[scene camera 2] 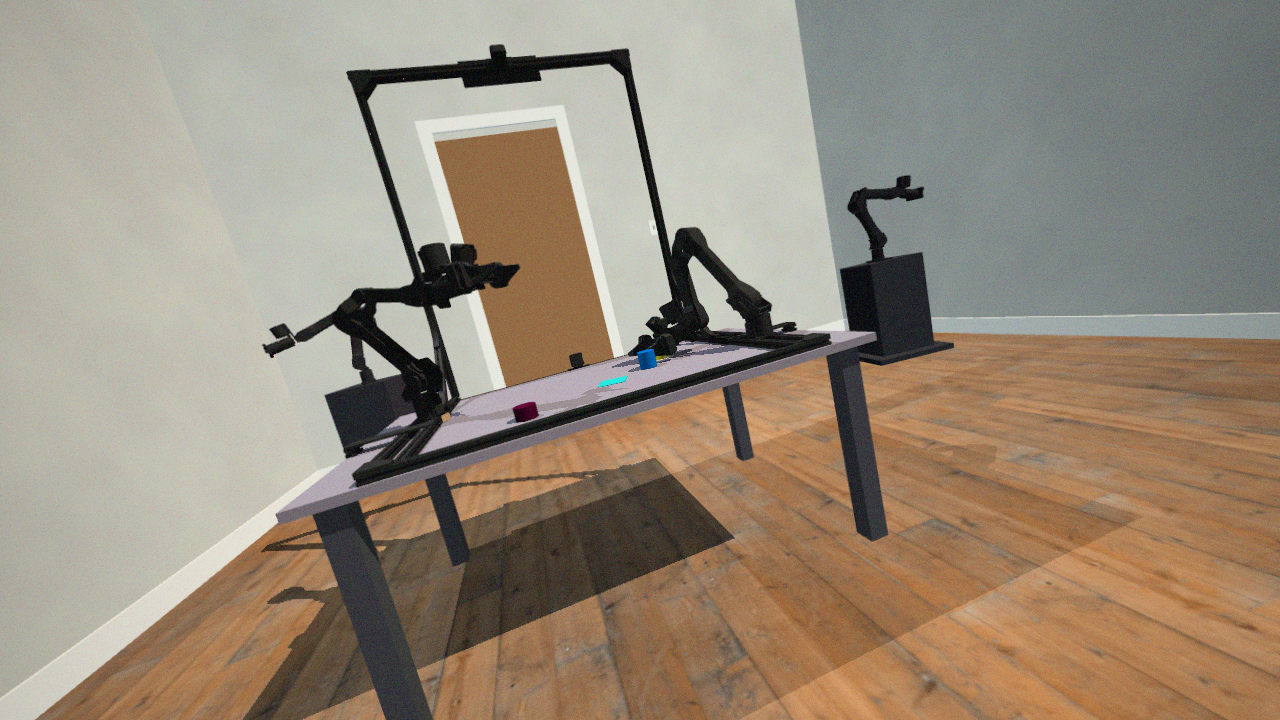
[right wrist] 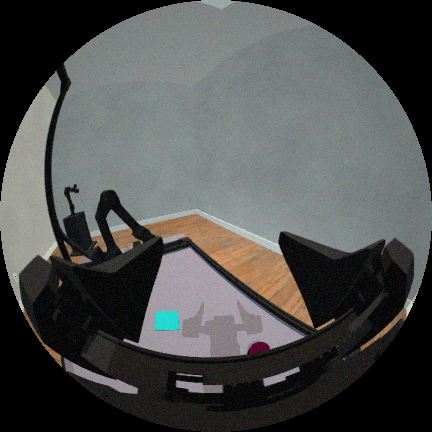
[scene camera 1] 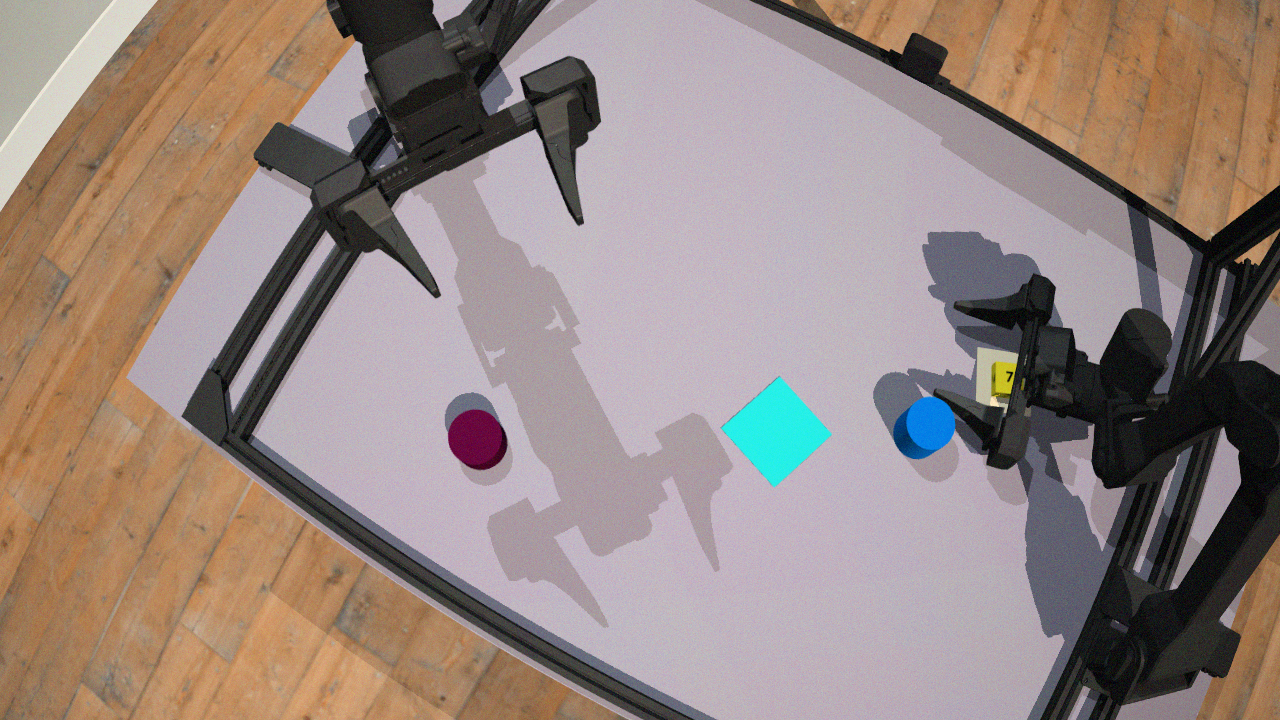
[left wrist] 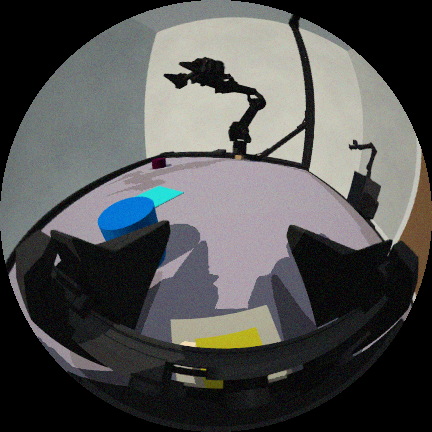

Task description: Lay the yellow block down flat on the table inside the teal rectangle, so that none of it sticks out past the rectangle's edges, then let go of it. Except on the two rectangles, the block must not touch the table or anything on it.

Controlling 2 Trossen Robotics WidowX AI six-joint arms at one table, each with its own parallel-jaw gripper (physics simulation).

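Seen in the pictures: left gripper, fingertip midpoint: (scene camera 2: pixel 634 355) (scene camera 1: pixel 944 347) (left wrist: pixel 230 228); right gripper, fingertip midpoint: (scene camera 2: pixel 508 266) (right wrist: pixel 222 240) (scene camera 1: pixel 508 257) (left wrist: pixel 170 68); left arm's base, link origin: (scene camera 2: pixel 761 336) (scene camera 1: pixel 1114 664); right arm's base, link origin: (scene camera 2: pixel 431 417) (left wrist: pixel 239 153).
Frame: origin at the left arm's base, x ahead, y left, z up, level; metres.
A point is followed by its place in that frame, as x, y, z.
Observation:
The yellow block (scene camera 1: pixel 1003 377) @(0.244, -0.212, -0.002) (left wrist: pixel 230 338) @(0.250, -0.212, -0.003), marked 7, lies on the cream rectangle (scene camera 1: pixel 984 360) @(0.266, -0.226, -0.018) (left wrist: pixel 212 326) @(0.258, -0.201, -0.018). Part of it is hidden under the left gripper's body in scene camera 1. The teal rectangle (scene camera 1: pixel 776 431) @(0.431, -0.064, -0.018) (scene camera 2: pixel 613 381) @(0.430, -0.059, -0.018) (left wrist: pixel 167 194) @(0.436, -0.088, -0.018) (right wrist: pixel 167 321) @(0.438, -0.062, -0.018) lies flat with no block on it. My left gripper (scene camera 1: pixel 946 349) @(0.318, -0.203, 0.015) (left wrist: pixel 230 228) @(0.318, -0.203, 0.015) is open and low, its fingers spread, with the block between and behind them near its body in the left wrist view. My right gripper (scene camera 1: pixel 508 257) @(0.617, -0.001, 0.323) (right wrist: pixel 222 240) @(0.617, -0.001, 0.323) is open and empty, high over the table at the left.
A blue cylinder (scene camera 1: pixel 929 425) @(0.305, -0.121, 0.029) (scene camera 2: pixel 647 359) @(0.311, -0.099, 0.008) (left wrist: pixel 127 214) @(0.300, -0.132, 0.029) stands close beside one left finger; whether they touch is unclear. A maroon cylinder (scene camera 1: pixel 477 438) @(0.665, 0.072, 0.011) (scene camera 2: pixel 525 411) @(0.667, 0.098, 0.002) (left wrist: pixel 158 163) @(0.647, 0.059, -0.003) (right wrist: pixel 259 348) @(0.666, 0.075, 0.011) stands at the left of scene camera 1. Black rails run along the table edges.

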